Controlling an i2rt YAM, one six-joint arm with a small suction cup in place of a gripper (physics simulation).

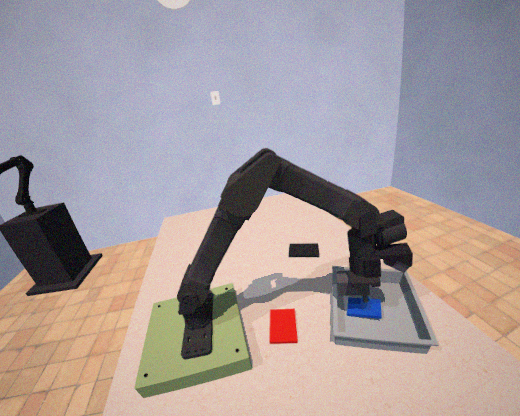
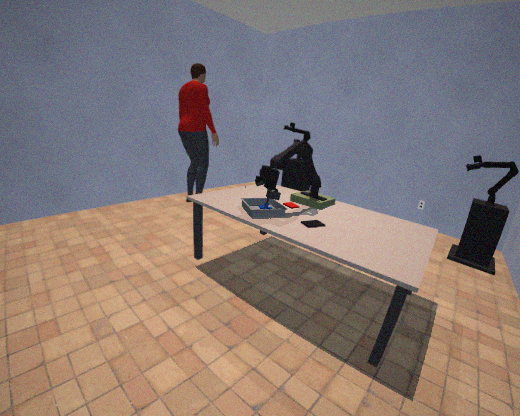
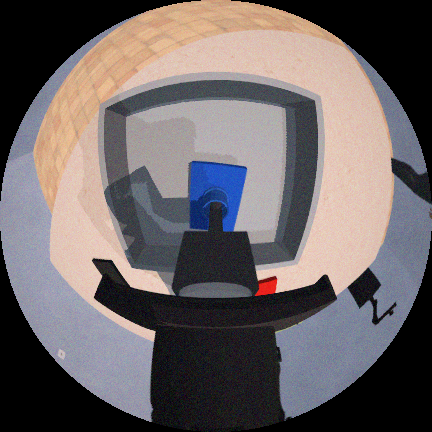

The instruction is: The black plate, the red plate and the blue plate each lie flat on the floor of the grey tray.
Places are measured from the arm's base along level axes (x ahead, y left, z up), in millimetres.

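Pixels of known places: hand at its tool point: (image 1: pixel 365 309) (image 2: pixel 265 208) (image 3: pixel 215 193); arm's base at its link origin: (image 1: pixel 199 321) (image 2: pixel 313 196).
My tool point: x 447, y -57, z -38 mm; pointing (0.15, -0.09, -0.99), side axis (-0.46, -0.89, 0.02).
Ahead of a thing's pixels: the offset from my tool point to its middle. Level surfaces: height alone.
The blue plate {dx -4, dy +3, dz +5 mm} (image 1: pixel 372 310) (image 3: pixel 220 175) is flat at the tip of my suction gripper (image 1: pixel 365 300) (image 3: pixel 215 205), which is shut on it. It is inside the grey tray {dx +21, dy -4, dz +15 mm} (image 1: pixel 385 345) (image 2: pixel 256 214) (image 3: pixel 306 175), low over the floor or on it; I cannot tell if it touches. The tray walls stand apart from it on all sides. The red plate {dx -232, dy +23, dz -5 mm} (image 1: pixel 283 326) (image 2: pixel 291 205) (image 3: pixel 267 286) lies flat on the table between the tray and the arm's base. The black plate {dx -63, dy +326, dz -6 mm} (image 1: pixel 304 250) (image 2: pixel 312 224) (image 3: pixel 111 270) lies flat on the table, outside the tray.
The arm stands on a green base block (image 1: pixel 165 345) (image 2: pixel 327 202) on the pale table {dz -10 mm} (image 1: pixel 300 390) (image 2: pixel 380 240). A black pedestal (image 1: pixel 45 250) (image 2: pixel 482 230) with another arm stands off the table. A person in a red top (image 2: pixel 194 107) stands beyond the table.
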